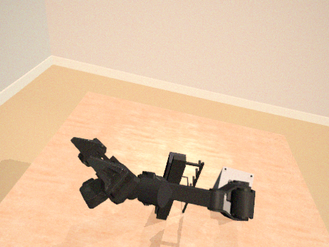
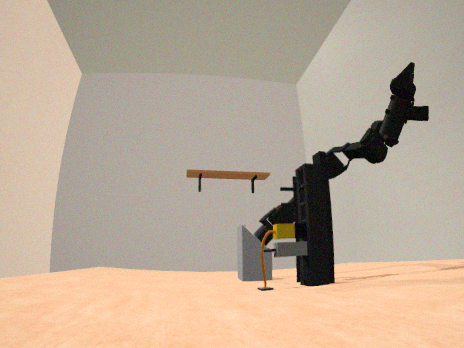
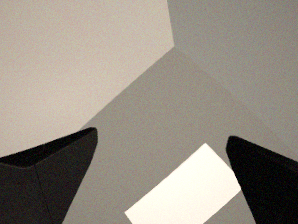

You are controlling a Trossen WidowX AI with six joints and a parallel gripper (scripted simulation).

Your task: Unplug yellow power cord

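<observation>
Right now the yellow plug is 18 cm behind my gripper tip, 34 cm to the right of it and 37 cm below it. Round my gripper tip: grey anchor (17 cm behind, 40 cm to the right, 51 cm below).
</observation>
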